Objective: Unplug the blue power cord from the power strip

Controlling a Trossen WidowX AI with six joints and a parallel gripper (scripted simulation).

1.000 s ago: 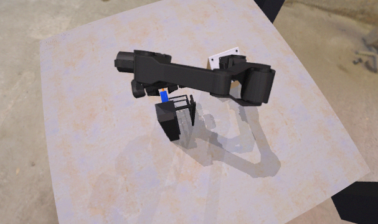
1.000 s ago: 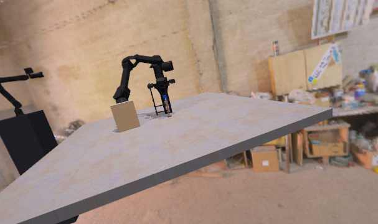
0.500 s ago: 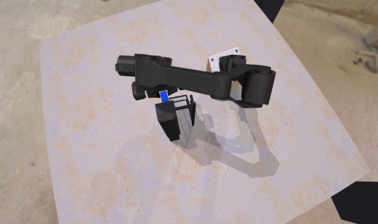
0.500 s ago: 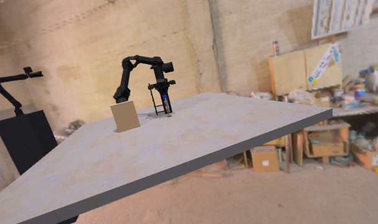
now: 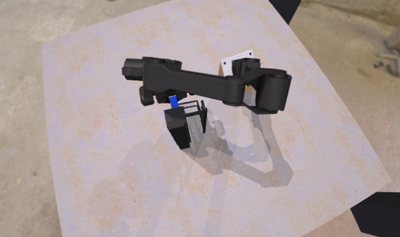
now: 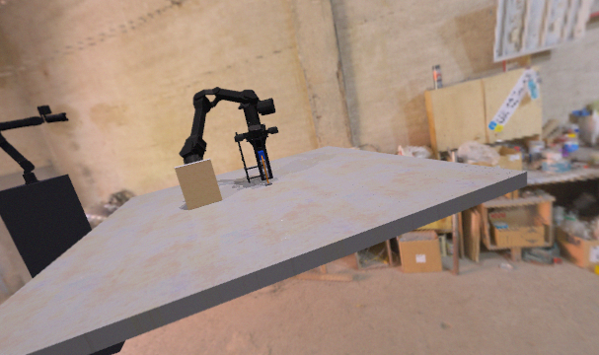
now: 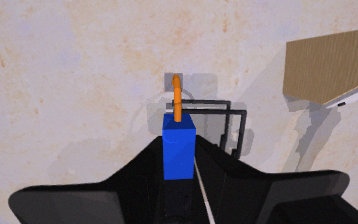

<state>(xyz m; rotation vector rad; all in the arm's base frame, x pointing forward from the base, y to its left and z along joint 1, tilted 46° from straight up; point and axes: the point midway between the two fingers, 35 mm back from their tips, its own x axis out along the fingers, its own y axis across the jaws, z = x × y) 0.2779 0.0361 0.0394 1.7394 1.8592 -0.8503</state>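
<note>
The blue plug is 3 cm to the left of my gripper tip.
</note>
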